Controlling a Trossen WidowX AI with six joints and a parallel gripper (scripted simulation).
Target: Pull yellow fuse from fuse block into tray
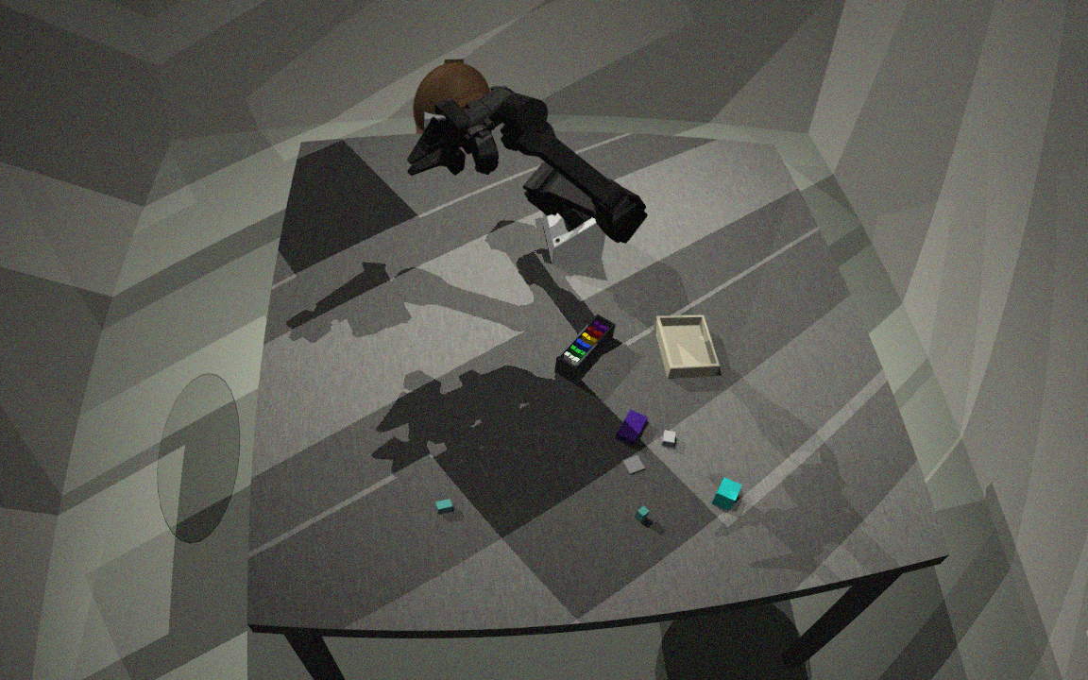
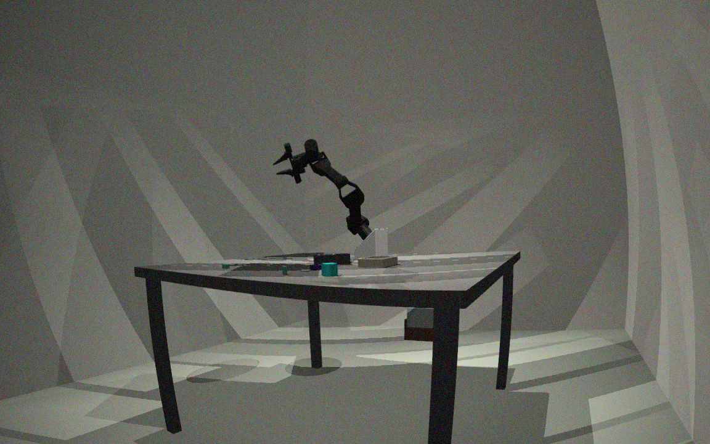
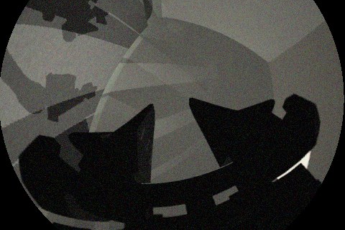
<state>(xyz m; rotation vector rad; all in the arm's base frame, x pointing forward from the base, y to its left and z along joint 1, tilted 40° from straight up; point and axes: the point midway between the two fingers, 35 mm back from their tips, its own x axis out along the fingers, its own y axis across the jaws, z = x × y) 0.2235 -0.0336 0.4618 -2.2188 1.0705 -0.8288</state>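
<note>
My gripper tip is 5 cm short of the yellow fuse, 33 cm to the right of it and 39 cm above it. Round my gripper tip: beige tray 7 cm ahead, 52 cm to the left, 41 cm below.
</note>
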